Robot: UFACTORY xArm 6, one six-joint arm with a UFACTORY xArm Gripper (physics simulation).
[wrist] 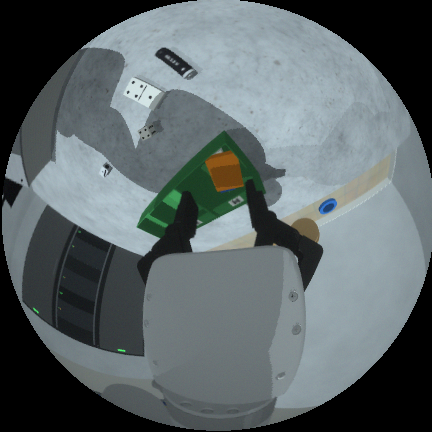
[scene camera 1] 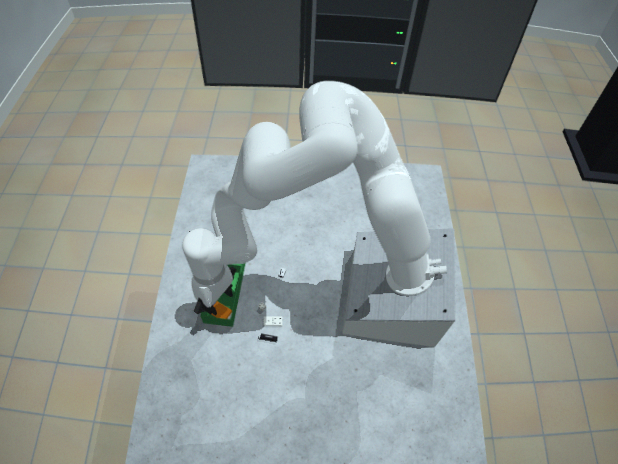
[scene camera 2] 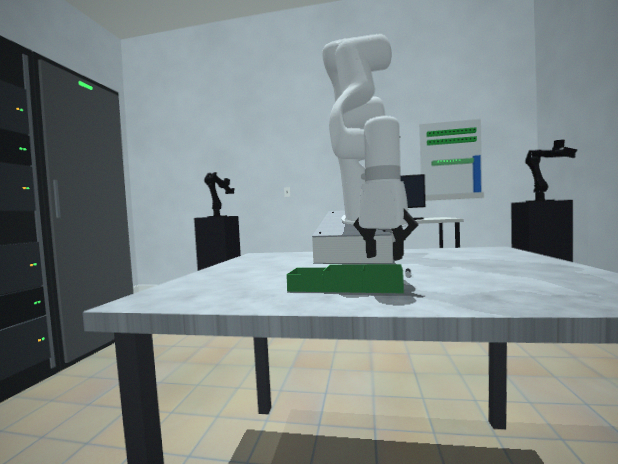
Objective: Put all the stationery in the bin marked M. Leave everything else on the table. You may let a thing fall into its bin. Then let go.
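Where they show: gripper, between the fingertips: (wrist: 218,194) (scene camera 1: 220,302) (scene camera 2: 384,258); arm's base, origin of its link: (scene camera 1: 410,274).
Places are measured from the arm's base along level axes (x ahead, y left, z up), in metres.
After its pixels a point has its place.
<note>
An orange block (scene camera 1: 221,310) @(x 0.488, y 0.084, z -0.116 m) (wrist: 225,172) @(x 0.490, y 0.086, z -0.116 m) lies in an end compartment of the green three-part bin (scene camera 1: 218,323) @(x 0.494, y 0.115, z -0.132 m) (scene camera 2: 365,279) @(x 0.536, y 0.036, z -0.118 m) (wrist: 200,159) @(x 0.454, y 0.082, z -0.108 m). It covers most of a blue-and-white piece, whose blue edge (wrist: 227,190) @(x 0.521, y 0.064, z -0.125 m) shows beside it in the wrist view. The label (wrist: 236,201) @(x 0.530, y 0.071, z -0.104 m) on that compartment has a dark letter that looks like M. My gripper (scene camera 1: 223,301) @(x 0.488, y 0.077, z -0.081 m) (scene camera 2: 385,256) @(x 0.488, y 0.077, z -0.081 m) (wrist: 218,194) @(x 0.488, y 0.077, z -0.081 m) is open and empty above this end of the bin, apart from the orange block. A small pale block with a dark mark (scene camera 1: 282,272) @(x 0.336, y -0.058, z -0.136 m) (wrist: 105,169) @(x 0.342, y -0.050, z -0.134 m) lies on the table.
A white domino (scene camera 1: 273,321) @(x 0.347, y 0.094, z -0.139 m) (wrist: 143,93) @(x 0.351, y 0.092, z -0.139 m), a small die (scene camera 1: 261,307) @(x 0.383, y 0.059, z -0.130 m) (wrist: 147,132) @(x 0.386, y 0.057, z -0.130 m) and a black cylinder with a silver end (scene camera 1: 268,338) @(x 0.355, y 0.146, z -0.133 m) (wrist: 176,63) @(x 0.363, y 0.140, z -0.132 m) lie on the robot-base side of the bin. The grey base box (scene camera 1: 395,327) @(x 0.034, y 0.126, z -0.053 m) (scene camera 2: 350,250) @(x 0.146, y -0.023, z -0.103 m) stands farther off.
</note>
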